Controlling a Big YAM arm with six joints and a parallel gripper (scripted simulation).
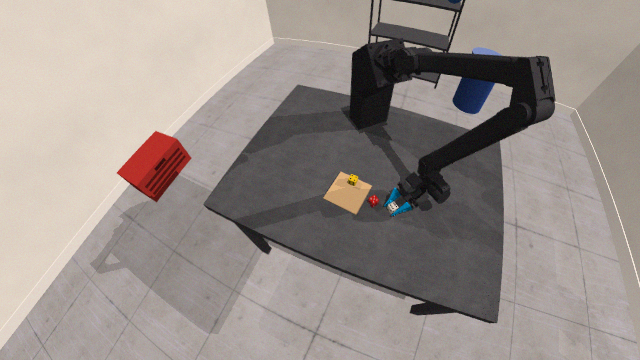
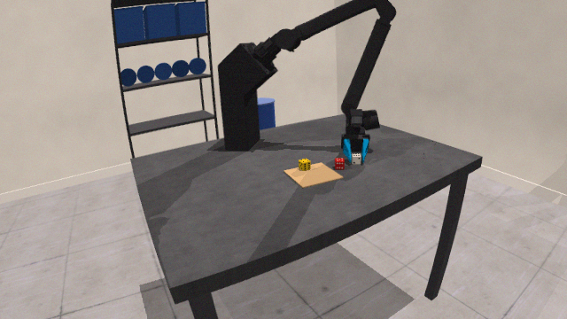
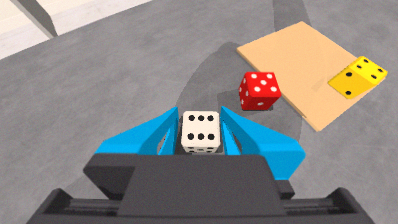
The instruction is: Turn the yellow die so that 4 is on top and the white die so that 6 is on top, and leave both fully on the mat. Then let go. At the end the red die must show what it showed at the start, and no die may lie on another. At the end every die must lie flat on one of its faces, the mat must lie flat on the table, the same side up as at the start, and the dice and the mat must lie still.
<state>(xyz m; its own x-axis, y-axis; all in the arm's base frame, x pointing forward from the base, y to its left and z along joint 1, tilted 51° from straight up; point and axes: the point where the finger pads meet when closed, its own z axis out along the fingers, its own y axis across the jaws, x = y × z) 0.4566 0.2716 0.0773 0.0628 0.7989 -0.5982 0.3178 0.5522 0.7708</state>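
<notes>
Right now my hand is 10 mm past the white die. From my hand the other things lie so: tan mat: 170 mm to the right, 30 mm ahead, 20 mm below; red die: 70 mm to the right, 10 mm ahead; yellow die: 180 mm to the right, 20 mm behind.
</notes>
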